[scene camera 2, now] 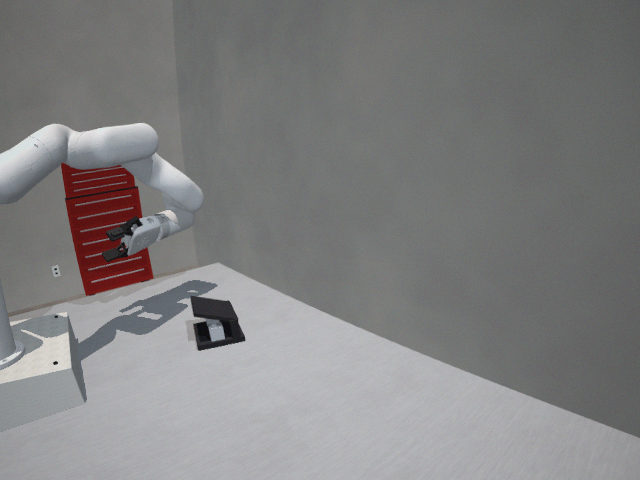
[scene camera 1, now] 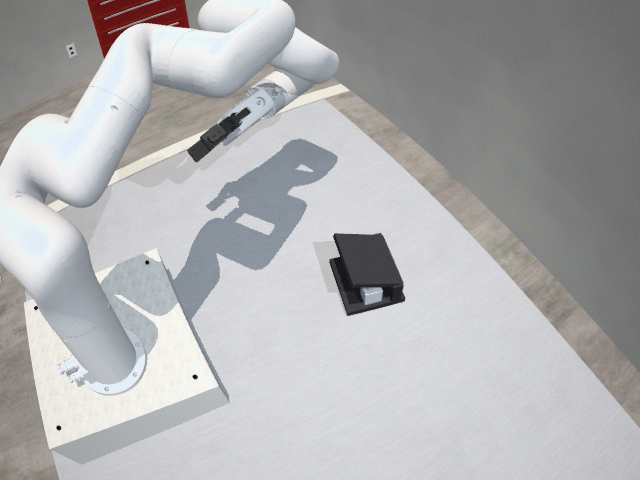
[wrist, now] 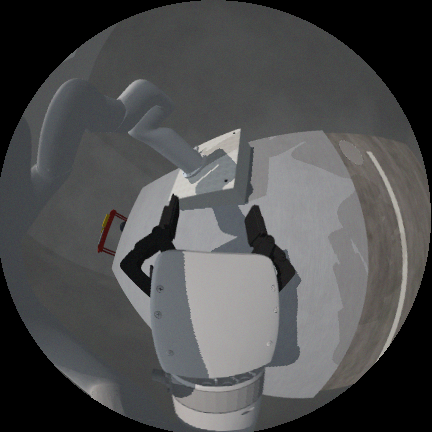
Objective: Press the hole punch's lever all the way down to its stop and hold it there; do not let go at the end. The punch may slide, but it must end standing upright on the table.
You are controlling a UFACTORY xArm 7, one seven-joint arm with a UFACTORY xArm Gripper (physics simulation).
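Frame: origin at the arm's base, x ahead, y left, z up, level; centimetres.
Seen in the pictures: gripper, fingertip midpoint: [scene camera 2: 106, 247] [scene camera 1: 197, 150] [wrist: 214, 207]; arm's base, origin of the base link: [scene camera 1: 112, 361] [wrist: 194, 165].
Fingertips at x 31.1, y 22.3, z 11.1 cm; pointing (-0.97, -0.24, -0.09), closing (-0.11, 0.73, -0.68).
Observation:
Offsets run from my fingertips to a thing's top centre. "spot": to the spot under its first point. Level surfaces: height alone.
The black hole punch stands upright on the table @(dz -20.2 cm) [scene camera 1: 439, 361] [scene camera 2: 310, 403]. Its flat lever @(dx +15.0, dy -28.9, dz -11.7 cm) [scene camera 1: 368, 259] [scene camera 2: 214, 308] is raised at a slant above the black base [scene camera 1: 374, 307] [scene camera 2: 222, 344], with a gap between them. A light grey block @(spot: dx +12.1, dy -33.4, dz -16.4 cm) [scene camera 1: 371, 295] [scene camera 2: 216, 331] shows under the lever, on the base. My gripper [scene camera 1: 196, 154] [scene camera 2: 107, 245] [wrist: 214, 207] is open and empty, its black fingers wide apart. It is above the far part of the table, well away from the punch and not touching it, pointing back toward the arm's base side. The punch does not show in the wrist view.
The white mounting block [scene camera 1: 170, 387] [scene camera 2: 41, 384] [wrist: 210, 199] of the arm stands on the table at the left in both scene views. The arm arches over the table's far left part. A red cabinet [scene camera 1: 139, 23] [scene camera 2: 108, 222] stands beyond the table. A grey wall runs along the right.

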